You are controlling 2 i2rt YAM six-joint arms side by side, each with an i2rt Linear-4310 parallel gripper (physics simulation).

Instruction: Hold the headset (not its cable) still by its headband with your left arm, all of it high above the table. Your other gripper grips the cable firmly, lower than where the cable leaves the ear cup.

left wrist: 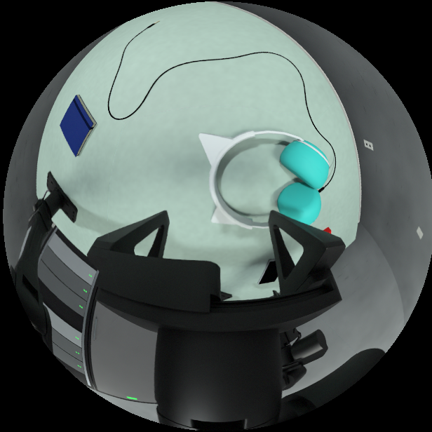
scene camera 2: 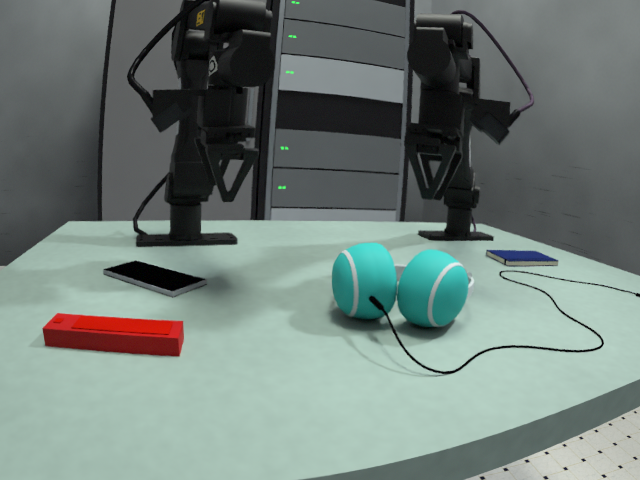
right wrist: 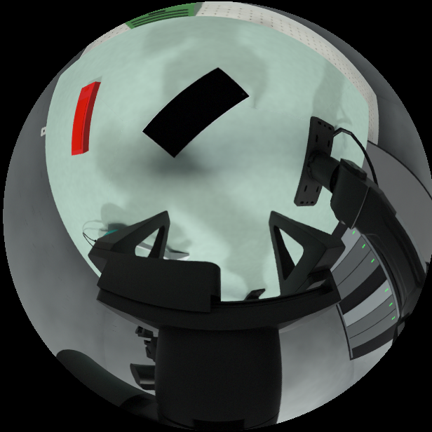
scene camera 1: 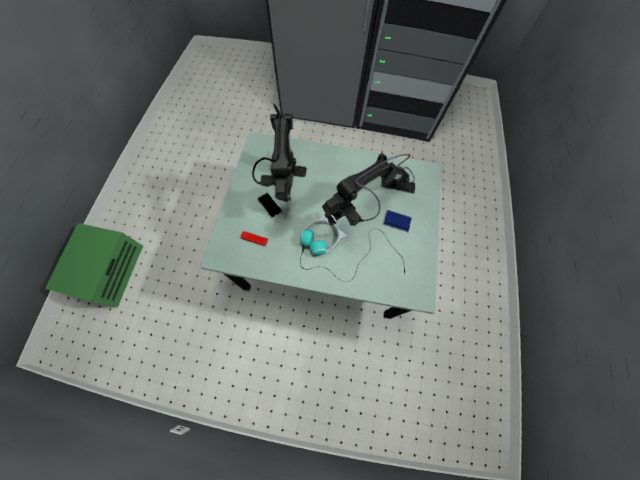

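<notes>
The headset, with teal ear cups (scene camera 1: pixel 318 248) (scene camera 2: pixel 364 281) (left wrist: pixel 304 161) and a white headband (left wrist: pixel 215 185) with two pointed ears, lies on the table. Its thin black cable (scene camera 1: pixel 347 281) (scene camera 2: pixel 447 372) (left wrist: pixel 200 60) leaves one ear cup and winds across the table. My left gripper (scene camera 1: pixel 332 220) (scene camera 2: pixel 433 197) (left wrist: pixel 218 215) is open and empty, pointing down above the table near the headband, not touching it. My right gripper (scene camera 1: pixel 283 198) (scene camera 2: pixel 228 199) (right wrist: pixel 218 216) is open and empty, high above the table near the phone. In the right wrist view a finger partly hides the headset.
A black phone (scene camera 1: pixel 269 205) (scene camera 2: pixel 155 277) (right wrist: pixel 196 112) and a red box-shaped object (scene camera 1: pixel 254 238) (scene camera 2: pixel 113 334) (right wrist: pixel 86 118) lie left of the headset in scene camera 1. A blue book (scene camera 1: pixel 397 220) (scene camera 2: pixel 522 257) (left wrist: pixel 76 126) lies to its right. Server racks stand behind the table.
</notes>
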